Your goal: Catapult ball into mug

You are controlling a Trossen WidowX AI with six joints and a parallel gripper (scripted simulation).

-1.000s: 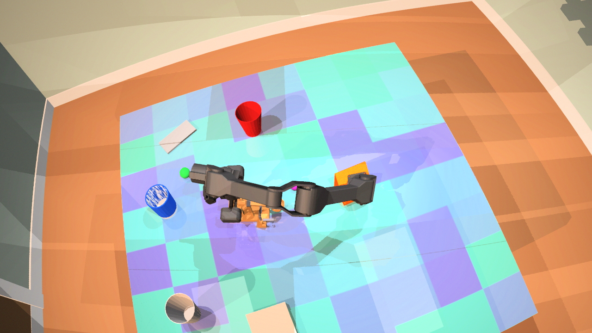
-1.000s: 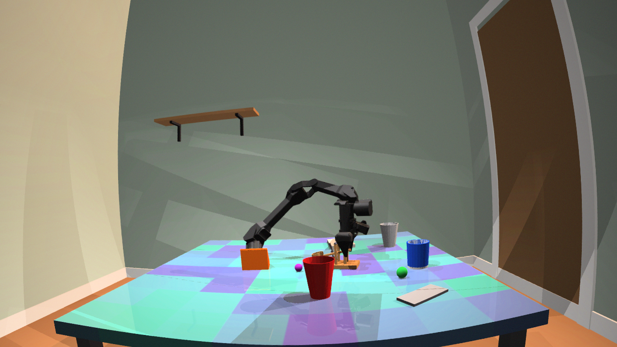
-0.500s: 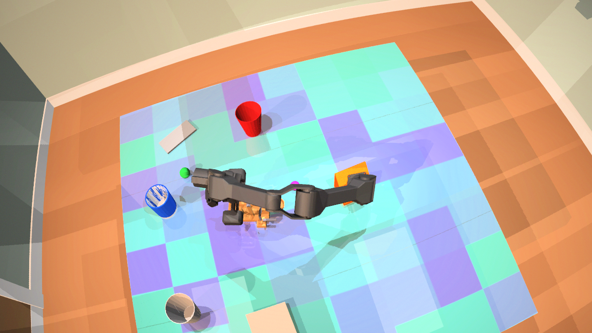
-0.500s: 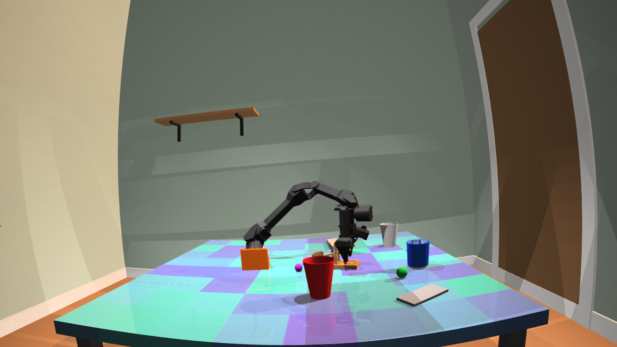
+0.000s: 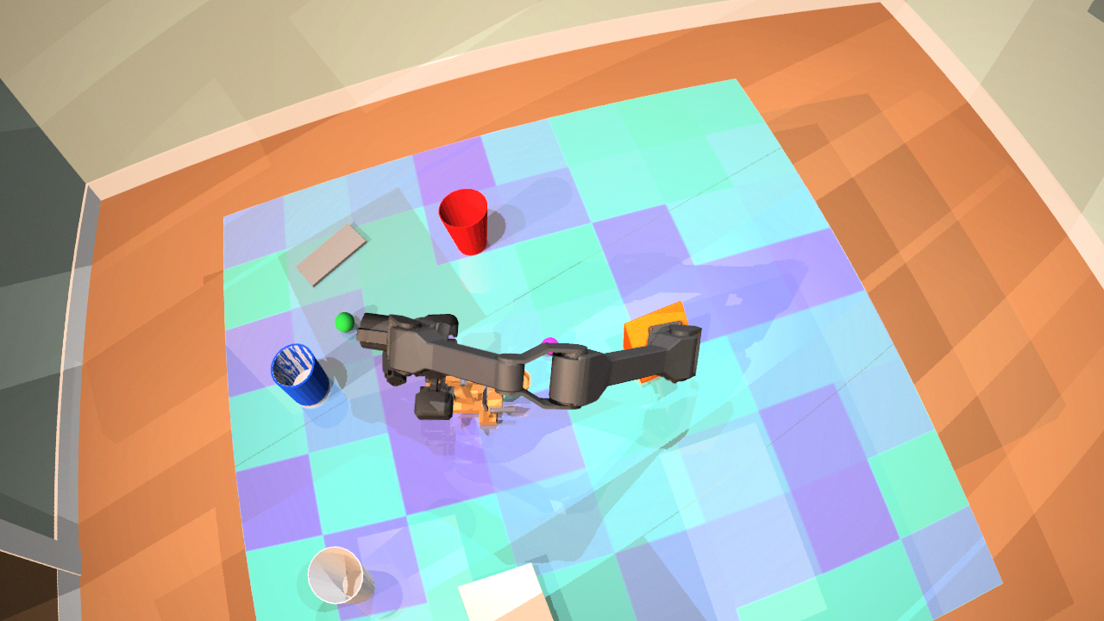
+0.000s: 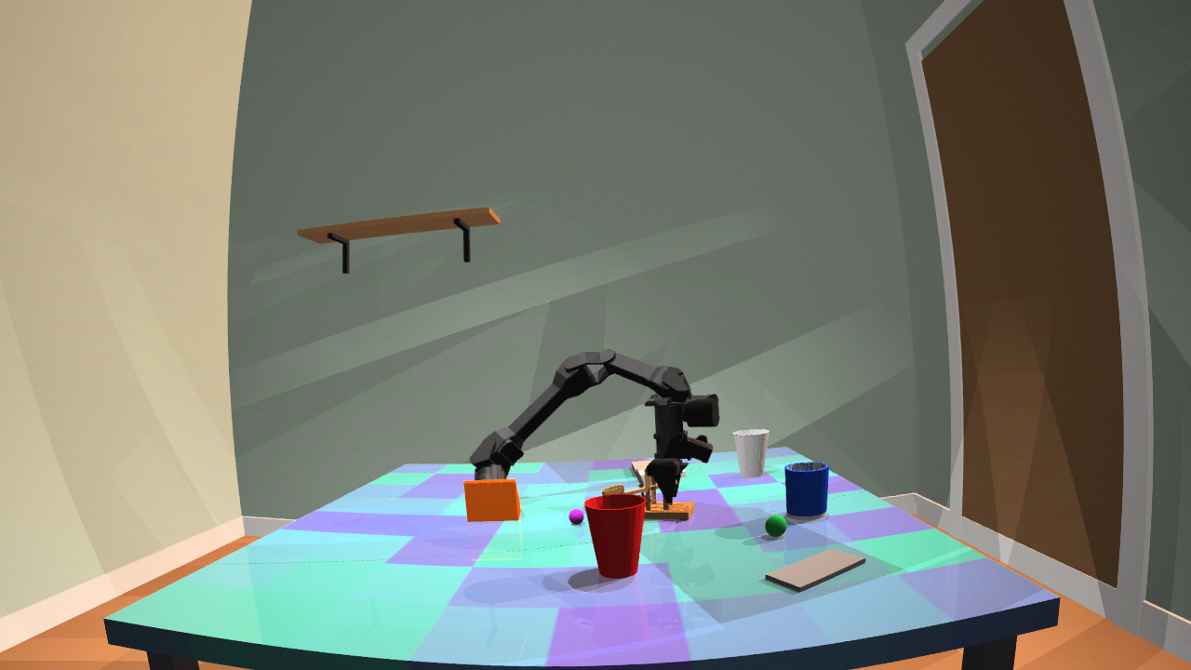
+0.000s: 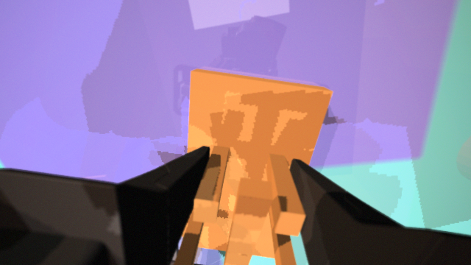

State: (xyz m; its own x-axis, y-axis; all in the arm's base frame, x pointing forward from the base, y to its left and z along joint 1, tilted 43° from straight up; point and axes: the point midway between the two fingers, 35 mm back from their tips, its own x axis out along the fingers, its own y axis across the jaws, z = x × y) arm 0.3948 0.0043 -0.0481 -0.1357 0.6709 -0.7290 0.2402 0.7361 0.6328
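My gripper tip is now 200 mm past the magenta ball, 40 mm to the left of it and 20 mm above it. From my gripper tip the other things lie so: blue mug (270 mm ahead, 80 mm to the right); green ball (190 mm to the right, 180 mm ahead, 10 mm below); catapult (60 mm behind, 40 mm to the left, 20 mm above).
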